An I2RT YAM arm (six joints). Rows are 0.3 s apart.
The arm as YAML. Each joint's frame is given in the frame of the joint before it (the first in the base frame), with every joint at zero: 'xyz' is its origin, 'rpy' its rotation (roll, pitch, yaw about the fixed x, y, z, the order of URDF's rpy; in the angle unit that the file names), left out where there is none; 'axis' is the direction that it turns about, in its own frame. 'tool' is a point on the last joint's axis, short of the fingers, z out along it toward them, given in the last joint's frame.
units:
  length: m
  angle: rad
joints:
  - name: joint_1
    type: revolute
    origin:
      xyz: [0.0, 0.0, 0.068]
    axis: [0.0, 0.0, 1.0]
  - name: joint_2
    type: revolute
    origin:
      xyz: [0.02, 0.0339, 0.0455]
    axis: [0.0, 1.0, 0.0]
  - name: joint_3
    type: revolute
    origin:
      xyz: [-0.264, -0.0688, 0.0]
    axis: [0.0, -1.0, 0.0]
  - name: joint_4
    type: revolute
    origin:
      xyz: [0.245, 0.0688, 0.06]
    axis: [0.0, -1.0, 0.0]
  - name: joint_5
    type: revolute
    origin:
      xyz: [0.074, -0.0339, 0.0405]
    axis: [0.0, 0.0, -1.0]
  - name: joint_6
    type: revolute
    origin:
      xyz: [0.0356, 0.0, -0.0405]
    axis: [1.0, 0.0, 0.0]
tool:
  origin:
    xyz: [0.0, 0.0, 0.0]
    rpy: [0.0, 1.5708, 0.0]
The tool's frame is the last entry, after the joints.
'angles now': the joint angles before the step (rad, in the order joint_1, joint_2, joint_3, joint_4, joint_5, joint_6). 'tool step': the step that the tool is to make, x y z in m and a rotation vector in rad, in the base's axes. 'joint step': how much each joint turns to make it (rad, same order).
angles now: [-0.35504 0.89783 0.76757 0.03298 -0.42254 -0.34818]
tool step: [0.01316 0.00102 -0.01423 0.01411 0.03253 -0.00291]
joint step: [0.02927 0.05248 -0.02327 0.04299 0.03169 0.00661]
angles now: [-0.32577 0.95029 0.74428 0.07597 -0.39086 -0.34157]
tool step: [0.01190 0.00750 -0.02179 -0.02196 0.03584 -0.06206]
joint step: [0.06544 0.04296 -0.05435 0.06506 0.13070 -0.01317]
